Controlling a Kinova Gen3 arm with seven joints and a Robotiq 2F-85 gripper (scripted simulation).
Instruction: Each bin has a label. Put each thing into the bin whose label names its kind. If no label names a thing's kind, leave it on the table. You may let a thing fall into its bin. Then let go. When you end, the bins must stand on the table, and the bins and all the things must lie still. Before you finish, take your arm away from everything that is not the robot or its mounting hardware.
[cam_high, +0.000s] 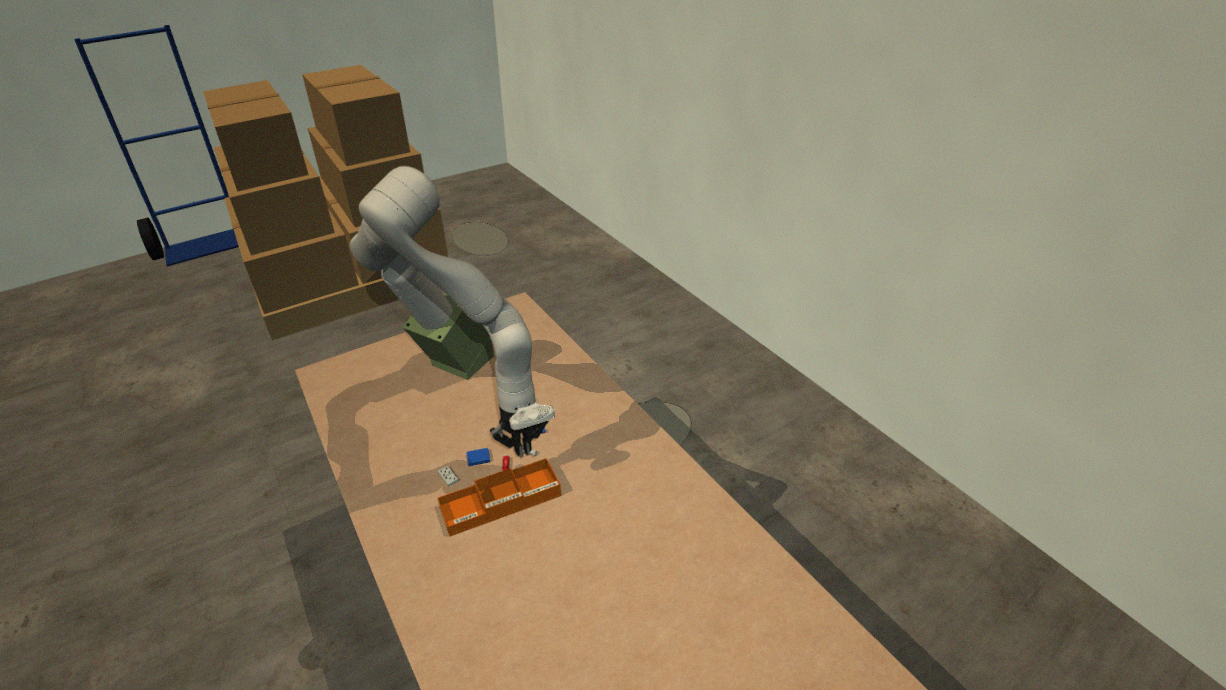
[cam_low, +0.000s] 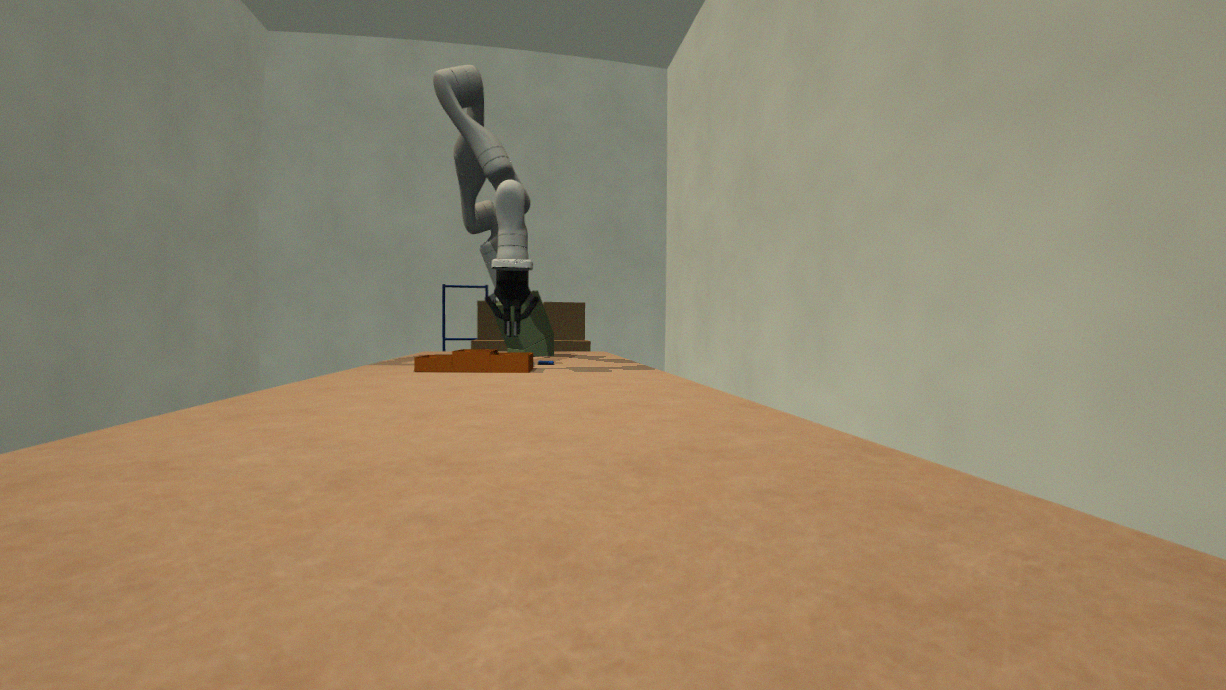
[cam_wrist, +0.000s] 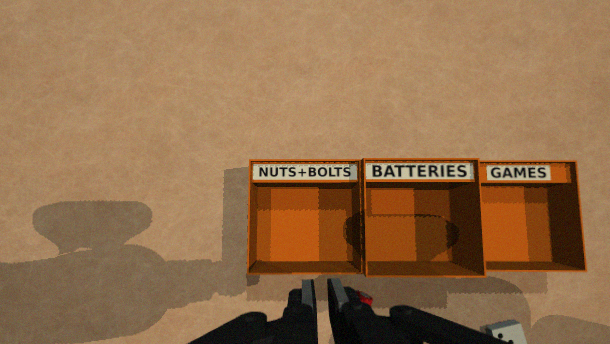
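Right now the white domino is 90 mm behind my hand, 160 mm to the right of it and 90 mm below it. From my hand the other things lie so: grey bolt 60 mm behind, 40 mm to the left, 90 mm below; joined orange bins 40 mm ahead, 80 mm to the right, 70 mm below; red battery 50 mm behind, 30 mm to the right, 90 mm below.
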